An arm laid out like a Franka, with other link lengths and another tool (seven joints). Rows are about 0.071 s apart.
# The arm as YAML. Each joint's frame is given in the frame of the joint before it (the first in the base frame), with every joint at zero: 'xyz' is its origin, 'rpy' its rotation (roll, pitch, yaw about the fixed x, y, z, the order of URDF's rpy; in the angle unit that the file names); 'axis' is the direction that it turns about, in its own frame. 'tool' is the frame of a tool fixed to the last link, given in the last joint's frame.
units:
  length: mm
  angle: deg
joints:
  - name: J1
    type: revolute
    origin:
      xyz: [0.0, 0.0, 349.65]
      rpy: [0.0, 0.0, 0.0]
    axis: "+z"
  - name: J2
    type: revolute
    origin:
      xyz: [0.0, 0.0, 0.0]
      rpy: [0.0, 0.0, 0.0]
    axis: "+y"
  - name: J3
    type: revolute
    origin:
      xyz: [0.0, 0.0, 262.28]
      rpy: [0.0, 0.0, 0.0]
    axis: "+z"
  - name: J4
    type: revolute
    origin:
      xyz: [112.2, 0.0, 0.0]
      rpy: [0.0, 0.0, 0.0]
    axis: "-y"
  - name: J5
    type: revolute
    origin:
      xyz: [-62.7, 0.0, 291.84]
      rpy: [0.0, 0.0, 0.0]
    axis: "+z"
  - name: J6
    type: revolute
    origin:
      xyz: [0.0, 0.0, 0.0]
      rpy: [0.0, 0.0, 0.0]
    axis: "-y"
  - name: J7
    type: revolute
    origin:
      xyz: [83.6, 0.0, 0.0]
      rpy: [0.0, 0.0, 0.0]
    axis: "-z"
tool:
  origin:
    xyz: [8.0, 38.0, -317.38]
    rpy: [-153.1, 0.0, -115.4]
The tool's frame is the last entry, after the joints.
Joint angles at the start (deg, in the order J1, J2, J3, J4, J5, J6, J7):
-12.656, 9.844, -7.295, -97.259, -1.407, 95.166, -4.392
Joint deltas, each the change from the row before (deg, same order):
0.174, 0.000, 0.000, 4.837, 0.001, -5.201, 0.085
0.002, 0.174, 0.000, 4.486, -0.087, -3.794, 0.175
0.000, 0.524, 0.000, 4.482, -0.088, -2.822, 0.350
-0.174, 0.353, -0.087, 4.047, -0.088, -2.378, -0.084
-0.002, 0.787, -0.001, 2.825, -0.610, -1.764, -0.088
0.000, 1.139, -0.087, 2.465, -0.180, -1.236, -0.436
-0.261, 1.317, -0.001, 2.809, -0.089, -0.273, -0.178
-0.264, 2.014, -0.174, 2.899, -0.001, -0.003, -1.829
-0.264, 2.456, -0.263, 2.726, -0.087, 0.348, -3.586
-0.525, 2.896, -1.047, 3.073, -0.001, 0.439, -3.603
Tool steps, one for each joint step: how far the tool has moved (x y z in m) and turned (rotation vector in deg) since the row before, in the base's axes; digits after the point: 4 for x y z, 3 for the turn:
-0.0003, 0.0020, 0.0250, 0.074, 0.351, -0.041
0.0028, -0.0012, 0.0221, -0.330, -0.445, -0.233
0.0063, -0.0024, 0.0195, -0.605, -1.015, -0.372
0.0047, -0.0041, 0.0187, -0.574, -1.195, -0.201
0.0012, -0.0039, 0.0081, -0.747, -0.025, 0.041
0.0025, -0.0024, 0.0035, -0.281, 0.023, 0.320
0.0087, -0.0057, 0.0045, -0.632, -1.064, -0.027
0.0087, -0.0066, -0.0009, -0.333, -0.688, 1.476
0.0079, -0.0078, -0.0057, -0.199, -0.291, 3.167
0.0061, -0.0168, -0.0078, -0.496, -0.174, 2.257

